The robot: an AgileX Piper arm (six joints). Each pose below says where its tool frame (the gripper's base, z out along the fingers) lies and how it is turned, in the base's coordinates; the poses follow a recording.
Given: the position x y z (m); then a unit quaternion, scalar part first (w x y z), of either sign.
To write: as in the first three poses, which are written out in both.
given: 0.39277, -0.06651, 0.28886, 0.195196, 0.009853, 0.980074, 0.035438
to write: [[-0.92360, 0.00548, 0.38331, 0.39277], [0.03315, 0.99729, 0.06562, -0.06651], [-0.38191, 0.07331, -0.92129, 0.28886], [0, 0, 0, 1]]
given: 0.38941, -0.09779, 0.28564, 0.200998, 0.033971, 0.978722, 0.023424
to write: [[-0.91689, 0.05708, 0.39503, 0.38941], [0.07591, 0.99659, 0.03219, -0.09779], [-0.39185, 0.05951, -0.91810, 0.28564], [0, 0, 0, 1]]
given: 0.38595, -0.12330, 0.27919, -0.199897, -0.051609, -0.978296, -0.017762
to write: [[-0.91476, 0.09388, 0.39295, 0.38595], [0.10808, 0.99404, 0.01412, -0.12330], [-0.38928, 0.05539, -0.91945, 0.27919], [0, 0, 0, 1]]
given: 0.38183, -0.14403, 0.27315, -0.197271, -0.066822, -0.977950, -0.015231
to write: [[-0.91324, 0.12469, 0.38788, 0.38183], [0.13671, 0.99061, 0.00343, -0.14403], [-0.38381, 0.05615, -0.92170, 0.27315], [0, 0, 0, 1]]
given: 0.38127, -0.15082, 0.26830, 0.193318, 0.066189, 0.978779, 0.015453
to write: [[-0.91649, 0.12359, 0.38048, 0.38127], [0.13554, 0.99076, 0.00466, -0.15082], [-0.37639, 0.05584, -0.92478, 0.26830], [0, 0, 0, 1]]
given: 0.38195, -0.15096, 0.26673, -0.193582, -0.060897, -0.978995, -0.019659
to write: [[-0.91764, 0.11162, 0.38143, 0.38195], [0.12685, 0.99181, 0.01491, -0.15096], [-0.37664, 0.06207, -0.92428, 0.26673], [0, 0, 0, 1]]
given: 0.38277, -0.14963, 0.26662, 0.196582, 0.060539, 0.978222, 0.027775
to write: [[-0.91538, 0.10752, 0.38796, 0.38277], [0.12936, 0.99113, 0.03054, -0.14963], [-0.38124, 0.07814, -0.92117, 0.26662], [0, 0, 0, 1]]
